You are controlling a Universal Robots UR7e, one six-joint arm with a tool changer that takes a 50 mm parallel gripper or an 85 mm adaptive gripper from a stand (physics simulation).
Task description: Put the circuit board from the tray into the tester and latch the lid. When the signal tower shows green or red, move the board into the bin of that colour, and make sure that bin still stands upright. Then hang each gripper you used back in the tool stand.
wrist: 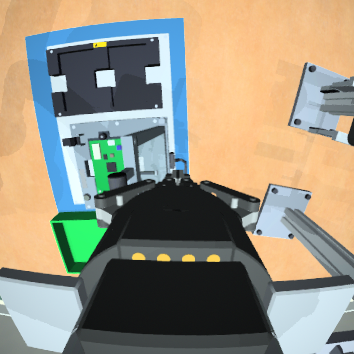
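Places are measured from the arm's base along level axes (x ahead, y left, z up), in centimetres.
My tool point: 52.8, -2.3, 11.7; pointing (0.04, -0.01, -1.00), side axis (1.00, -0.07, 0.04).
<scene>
Behind a point stands the place of what it marks, as x, y, z.
The green circuit board (101,162) @[39.8, -3.5, -21.5] lies in the grey nest of the tester (77,127) @[35.6, 3.2, -22.9], left of centre in the wrist view. A grey panel (150,142) @[50.4, 1.2, -10.5], which looks like the tester's lid, stands raised along the board's right side. A black latch-like part (73,141) @[36.3, 1.1, -19.0] sits at the nest's left edge. The green bin (78,245) @[26.9, -26.9, -28.2] stands upright below the tester, partly hidden by my gripper. My gripper (176,310) is open, its two pale pads wide apart with no object between them. The red bin, the tray and a lit signal do not show.
A black plate (132,95) @[45.8, 8.4, -27.0] with a yellow label covers the tester's upper part, on a blue base (180,75) @[55.5, 12.0, -28.6]. A dark round-topped part (117,179) @[48.5, -0.4, -1.0] overlaps the board's lower end. Stand base plates (306,102) @[82.7, 6.4, -27.6] (267,220) @[76.1, -22.0, -27.6] with grey posts are at right; a black tool part shows at the edge.
</scene>
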